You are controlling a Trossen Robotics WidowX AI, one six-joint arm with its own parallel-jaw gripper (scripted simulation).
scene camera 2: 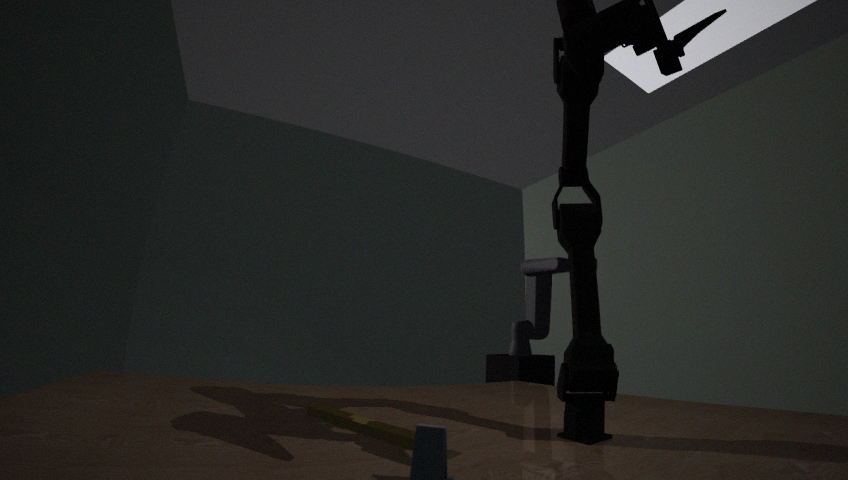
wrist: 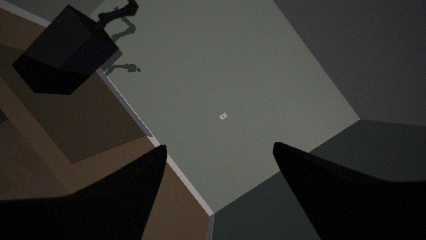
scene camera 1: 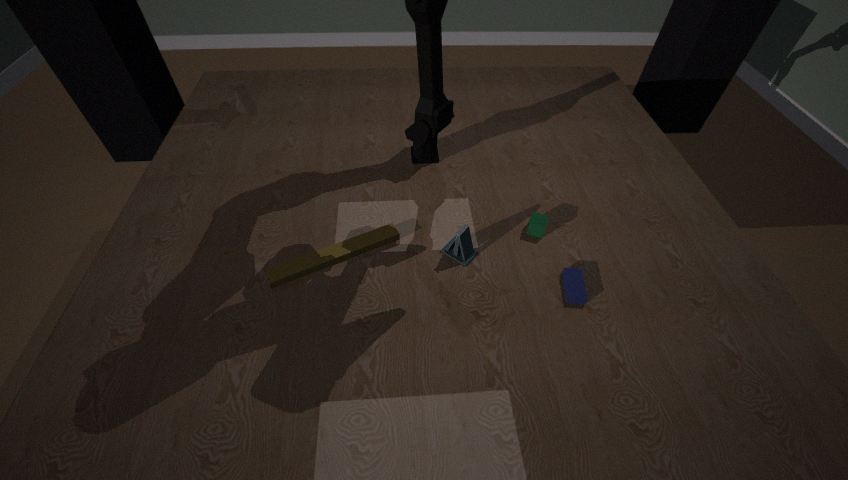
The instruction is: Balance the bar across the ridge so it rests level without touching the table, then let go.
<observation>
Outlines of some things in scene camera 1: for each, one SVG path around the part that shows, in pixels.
A blue block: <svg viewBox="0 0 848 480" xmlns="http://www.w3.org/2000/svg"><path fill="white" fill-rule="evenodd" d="M563 268L562 283L565 302L585 305L588 298L582 269Z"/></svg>
</observation>
